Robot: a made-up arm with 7 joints.
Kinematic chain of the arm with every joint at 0, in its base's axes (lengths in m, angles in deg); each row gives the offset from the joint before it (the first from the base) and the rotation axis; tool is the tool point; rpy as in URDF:
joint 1: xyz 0 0 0.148 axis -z
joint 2: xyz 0 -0.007 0.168 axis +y
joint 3: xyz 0 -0.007 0.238 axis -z
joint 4: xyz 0 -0.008 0.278 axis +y
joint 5: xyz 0 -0.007 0.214 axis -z
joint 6: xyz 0 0 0.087 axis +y
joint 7: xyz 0 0 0.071 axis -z
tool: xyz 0 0 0 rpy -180 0 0
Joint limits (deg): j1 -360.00..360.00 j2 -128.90..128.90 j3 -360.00..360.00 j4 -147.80..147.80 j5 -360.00..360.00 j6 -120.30..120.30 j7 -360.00..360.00
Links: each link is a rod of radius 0.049 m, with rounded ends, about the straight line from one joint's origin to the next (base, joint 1, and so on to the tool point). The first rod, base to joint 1, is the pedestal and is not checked.
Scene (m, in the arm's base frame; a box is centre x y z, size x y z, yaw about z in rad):
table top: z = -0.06
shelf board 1: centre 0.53 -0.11 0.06 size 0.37 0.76 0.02 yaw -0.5
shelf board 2: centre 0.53 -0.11 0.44 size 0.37 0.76 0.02 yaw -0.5
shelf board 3: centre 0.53 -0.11 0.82 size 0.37 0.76 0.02 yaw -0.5
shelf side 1: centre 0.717 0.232 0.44 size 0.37 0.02 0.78 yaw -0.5
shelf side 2: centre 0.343 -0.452 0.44 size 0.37 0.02 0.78 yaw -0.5
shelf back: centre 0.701 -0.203 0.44 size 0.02 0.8 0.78 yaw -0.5
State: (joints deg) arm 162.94 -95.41 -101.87 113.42 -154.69 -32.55 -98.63
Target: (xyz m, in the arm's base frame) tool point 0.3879 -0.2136 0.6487
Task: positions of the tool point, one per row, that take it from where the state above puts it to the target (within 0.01 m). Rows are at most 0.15 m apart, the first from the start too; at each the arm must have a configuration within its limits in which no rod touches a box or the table.
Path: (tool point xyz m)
1: 0.4136 -0.0945 0.2810
2: 0.3945 0.0009 0.3109
3: 0.3523 0.0887 0.3378
4: 0.2886 0.1617 0.3607
5: 0.2075 0.2134 0.3782
6: 0.2585 0.1493 0.4432
7: 0.2769 0.0640 0.5128
8: 0.2534 -0.0268 0.5829
9: 0.1861 -0.1034 0.6487
10: 0.2828 -0.1621 0.6624
11: 0.3879 -0.2136 0.6487

